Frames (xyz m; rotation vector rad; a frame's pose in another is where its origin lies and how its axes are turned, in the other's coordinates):
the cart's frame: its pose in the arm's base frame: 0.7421 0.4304 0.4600 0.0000 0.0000 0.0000
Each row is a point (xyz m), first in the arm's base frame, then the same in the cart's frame.
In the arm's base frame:
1: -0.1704 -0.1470 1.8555
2: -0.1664 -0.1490 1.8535
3: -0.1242 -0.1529 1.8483
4: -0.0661 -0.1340 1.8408
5: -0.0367 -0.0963 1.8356
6: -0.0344 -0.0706 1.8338
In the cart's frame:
1: -0.9125 -0.5774 1.3955
2: -0.9085 -0.5794 1.3935
3: -0.8663 -0.5833 1.3883
4: -0.8082 -0.5644 1.3808
5: -0.7788 -0.5267 1.3756
6: -0.7765 -0.5010 1.3738

